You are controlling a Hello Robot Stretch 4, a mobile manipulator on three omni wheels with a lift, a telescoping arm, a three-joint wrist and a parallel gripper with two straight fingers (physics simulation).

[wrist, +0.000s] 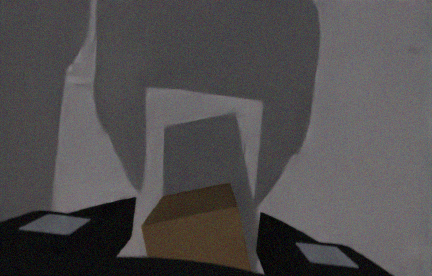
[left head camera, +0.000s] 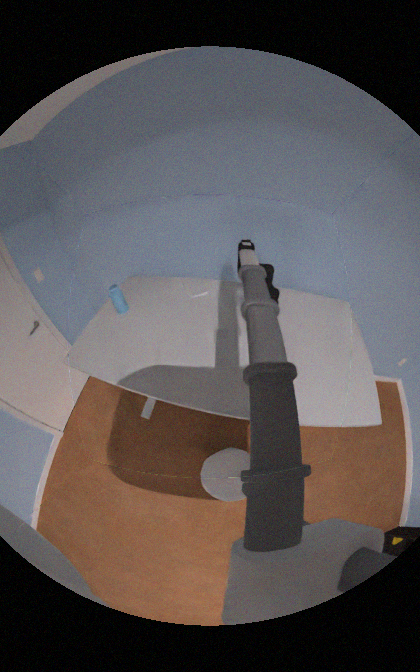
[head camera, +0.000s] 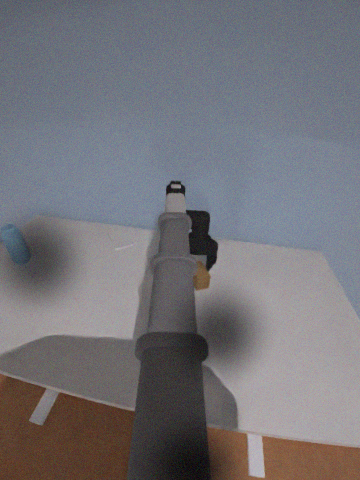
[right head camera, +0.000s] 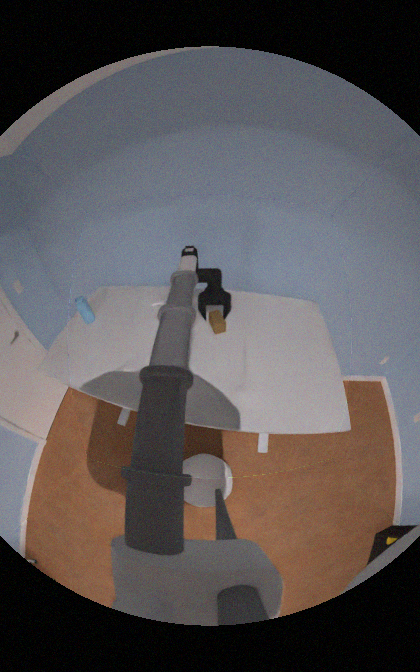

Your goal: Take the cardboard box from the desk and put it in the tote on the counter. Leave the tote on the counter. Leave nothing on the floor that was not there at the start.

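Places are measured from the robot's base along level axes (x ahead, y left, z up), in metres.
Where they show: gripper, fingertip midpoint: (wrist: 196,224).
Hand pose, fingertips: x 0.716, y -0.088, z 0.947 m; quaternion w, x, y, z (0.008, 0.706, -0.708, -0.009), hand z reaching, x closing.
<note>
Things, the pixels of their top centre, and the offset from my fingertips. Level surfaces: height alone.
- cardboard box, top centre: (head camera: 199,269) dy -0.011, dx -0.026, dz +0.036 m
- white desk, surface height: dz -0.024 m
- blue cylinder, top centre: (head camera: 7,226) dy +0.726, dx +0.056, dz +0.141 m
The cardboard box (head camera: 201,278) (right head camera: 218,322) (wrist: 197,237) is small and brown, on the white desk (head camera: 290,325) (left head camera: 330,350) (right head camera: 290,375). My gripper (head camera: 201,262) (right head camera: 215,314) (wrist: 196,224) is open at the box. In the wrist view the box shows between the two black fingers, with a narrow gap on either side; its lower part is cut off by the gripper body. How high the fingertips are above the desk is hard to tell. The arm hides the box in the left head view. I do not make out the tote or the counter.
A blue cylinder (head camera: 17,246) (left head camera: 119,300) (right head camera: 85,311) is at the desk's left end. A round pale grey object (left head camera: 222,475) (right head camera: 200,482) is at the desk's front side. A dark object with a yellow mark (left head camera: 397,541) (right head camera: 391,540) shows at the lower right. Blue walls stand behind.
</note>
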